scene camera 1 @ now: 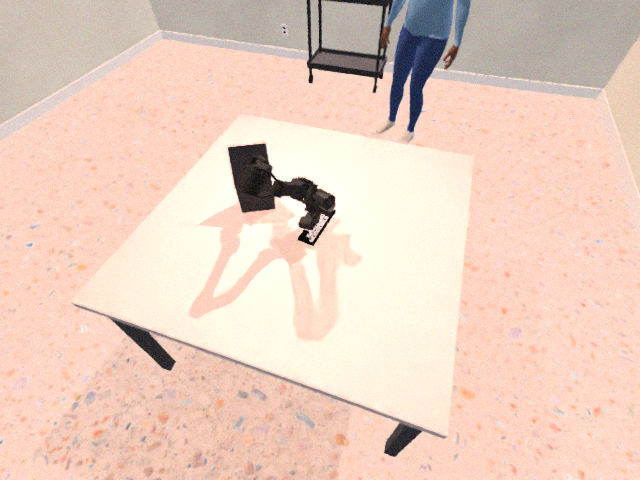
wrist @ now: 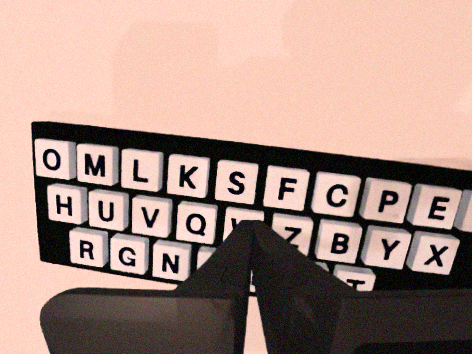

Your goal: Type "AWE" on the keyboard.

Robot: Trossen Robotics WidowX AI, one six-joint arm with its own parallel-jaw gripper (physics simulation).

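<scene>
A black keyboard with white letter keys lies on the table, partly under the arm in the scene view. In the wrist view, my gripper is shut and empty, its tips over the lower part of the W key, between the Q key and the Z key. Whether the tips touch the key I cannot tell. The E key is in the top row at the right. The fingers hide part of the bottom row, and the A key cannot be made out there.
The arm's black base plate lies near the left edge of the white table. A person in blue stands behind the table's far edge. A black rack stands near the wall.
</scene>
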